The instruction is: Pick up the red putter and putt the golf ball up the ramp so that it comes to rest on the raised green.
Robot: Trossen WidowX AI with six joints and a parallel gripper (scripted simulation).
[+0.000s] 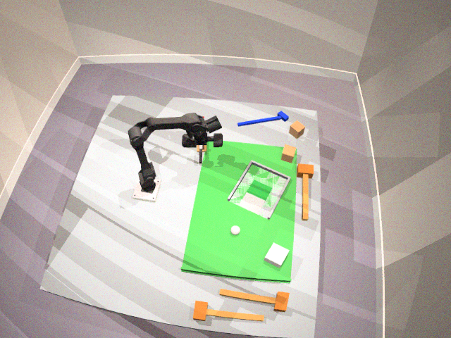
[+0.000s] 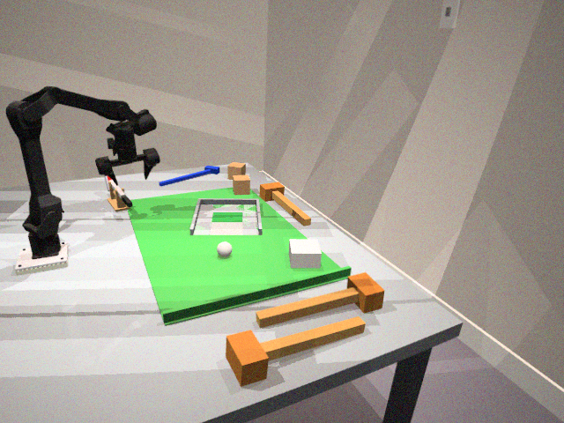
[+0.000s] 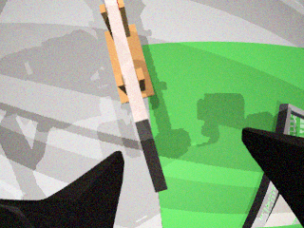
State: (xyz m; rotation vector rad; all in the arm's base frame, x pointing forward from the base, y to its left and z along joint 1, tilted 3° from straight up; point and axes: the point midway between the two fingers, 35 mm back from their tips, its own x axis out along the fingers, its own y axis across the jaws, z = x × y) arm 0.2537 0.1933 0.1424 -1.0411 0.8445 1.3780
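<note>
Right now the red putter is 5 cm behind my gripper tip, 9 cm to the left of it and 6 cm below it. The rest, counted from my gripper tip: blue putter 27 cm ahead, 32 cm to the left, 10 cm below; green mat 23 cm ahead, 23 cm to the right, 12 cm below; white golf ball 20 cm ahead, 37 cm to the right, 9 cm below.
</note>
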